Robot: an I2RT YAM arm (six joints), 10 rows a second.
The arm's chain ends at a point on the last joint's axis. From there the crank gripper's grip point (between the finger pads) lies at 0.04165 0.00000 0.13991 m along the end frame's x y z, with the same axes.
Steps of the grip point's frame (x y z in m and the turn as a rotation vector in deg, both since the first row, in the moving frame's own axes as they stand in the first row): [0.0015, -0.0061, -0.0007, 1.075, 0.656, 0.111]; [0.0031, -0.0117, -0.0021, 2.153, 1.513, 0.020]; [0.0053, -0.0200, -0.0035, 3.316, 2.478, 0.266]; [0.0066, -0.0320, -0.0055, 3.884, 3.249, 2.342]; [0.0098, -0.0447, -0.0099, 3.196, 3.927, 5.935]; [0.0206, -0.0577, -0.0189, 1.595, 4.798, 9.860]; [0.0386, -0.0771, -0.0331, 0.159, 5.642, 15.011]
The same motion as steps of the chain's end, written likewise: [-0.0001, -0.0036, -0.0002, 1.075, 0.656, 0.111]; [-0.0006, -0.0065, -0.0009, 2.153, 1.513, 0.020]; [-0.0007, -0.0122, -0.0013, 3.316, 2.478, 0.266]; [-0.0014, -0.0245, -0.0027, 3.884, 3.249, 2.342]; [0.0002, -0.0418, -0.0066, 3.196, 3.927, 5.935]; [0.0094, -0.0620, -0.0150, 1.595, 4.798, 9.860]; [0.0266, -0.0893, -0.0284, 0.159, 5.642, 15.011]
